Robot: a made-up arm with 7 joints.
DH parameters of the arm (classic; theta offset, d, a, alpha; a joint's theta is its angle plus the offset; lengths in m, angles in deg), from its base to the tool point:
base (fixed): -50.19 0 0.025 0
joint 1: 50.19 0.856 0.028 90
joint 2: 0 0.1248 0.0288 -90
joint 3: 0 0.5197 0.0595 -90
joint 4: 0 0.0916 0.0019 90
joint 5: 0 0.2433 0.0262 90
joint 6: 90 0.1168 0.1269 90
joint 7: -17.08 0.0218 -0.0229 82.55
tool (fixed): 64.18 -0.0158 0 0
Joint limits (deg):
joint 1: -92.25..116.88
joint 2: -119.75..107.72
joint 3: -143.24..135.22
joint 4: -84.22..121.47
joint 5: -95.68..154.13
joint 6: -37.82..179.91
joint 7: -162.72..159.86
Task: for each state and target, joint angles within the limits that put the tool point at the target. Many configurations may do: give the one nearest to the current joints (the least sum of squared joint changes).
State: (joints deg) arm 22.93 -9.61 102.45 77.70 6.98 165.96 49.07
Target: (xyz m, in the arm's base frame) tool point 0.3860 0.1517 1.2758
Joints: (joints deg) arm 13.06 -36.40 92.07 76.46 6.26 165.50 47.75
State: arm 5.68 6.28 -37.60 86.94 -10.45 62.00 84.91
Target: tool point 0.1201 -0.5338 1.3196
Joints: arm -20.60 -1.98 -56.08 106.92 -2.70 53.30 83.70
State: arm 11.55 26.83 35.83 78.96 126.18 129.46 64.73
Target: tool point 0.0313 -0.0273 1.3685
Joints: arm 9.83 35.83 8.76 81.12 112.39 128.06 66.80
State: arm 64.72 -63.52 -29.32 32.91 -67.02 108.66 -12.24
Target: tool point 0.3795 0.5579 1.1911
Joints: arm 58.22 -61.07 -28.21 10.85 -65.48 127.78 -14.22
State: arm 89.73 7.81 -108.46 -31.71 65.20 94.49 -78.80
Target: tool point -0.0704 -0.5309 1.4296
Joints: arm 70.70 40.50 -108.57 -31.04 64.17 88.61 -78.98
